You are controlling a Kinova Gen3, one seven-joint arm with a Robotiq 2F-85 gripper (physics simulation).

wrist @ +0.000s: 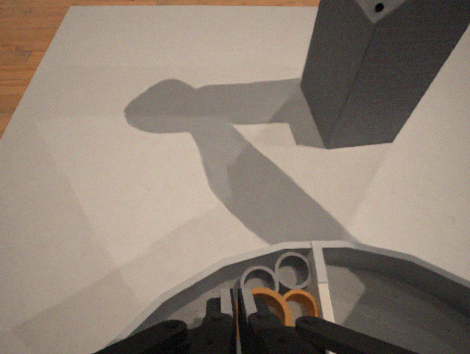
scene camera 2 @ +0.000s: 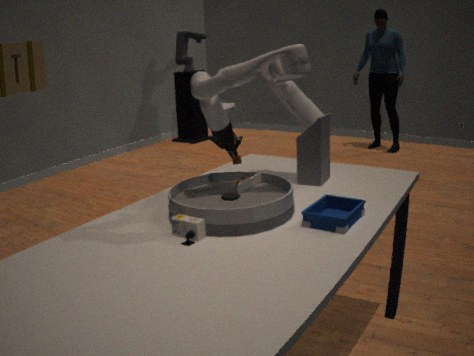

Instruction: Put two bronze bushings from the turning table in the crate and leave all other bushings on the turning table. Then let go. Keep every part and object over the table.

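Frame: origin at the arm's base, x ahead, y left, z up, level; millimetres.
Seen in the pictures: gripper, between the fingertips: (wrist: 235, 305) (scene camera 2: 234, 156); arm's base, origin of its link: (scene camera 2: 315, 123).
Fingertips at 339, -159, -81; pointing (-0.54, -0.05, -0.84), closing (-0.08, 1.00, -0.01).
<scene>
Pixels of each thing's top centre, then the offset from my fingertips to it, as dx, dy, dz. "*": a spot on its surface instead. Level surfaces: height alone.
- blue crate, centre of its top: (scene camera 2: 334, 205) +37, +427, -108
- light divider, a spot on its surface: (wrist: 323, 295) * -26, +70, -71
- dark hub, centre of its top: (scene camera 2: 230, 195) +137, +84, -97
- small white box, centre of its top: (scene camera 2: 187, 218) +370, +102, -100
- white table, height of its surface: dz -158
My gripper (scene camera 2: 234, 154) (wrist: 235, 305) is shut on the wall of a bronze bushing (scene camera 2: 237, 160) (wrist: 273, 296), holding it in the air above the rim level of the turning table (scene camera 2: 232, 216) (wrist: 166, 303). In the wrist view, another bronze bushing (wrist: 314, 306) lies on the turning table beside the divider. Two grey bushings (wrist: 259, 269) (wrist: 292, 255) lie behind it, near the outer wall. The fingers hide part of the held bushing and the table below. The blue crate (scene camera 2: 320, 220) stands right of the turning table in the scene view; no bushing shows in it.
A light divider (wrist: 323, 295) crosses the turning table, which has a dark hub (scene camera 2: 230, 196). A small white box (scene camera 2: 189, 227) with a black knob stands at its front. The grey robot pedestal (scene camera 2: 313, 155) (wrist: 370, 75) stands behind, on the white table (scene camera 2: 200, 290).
</scene>
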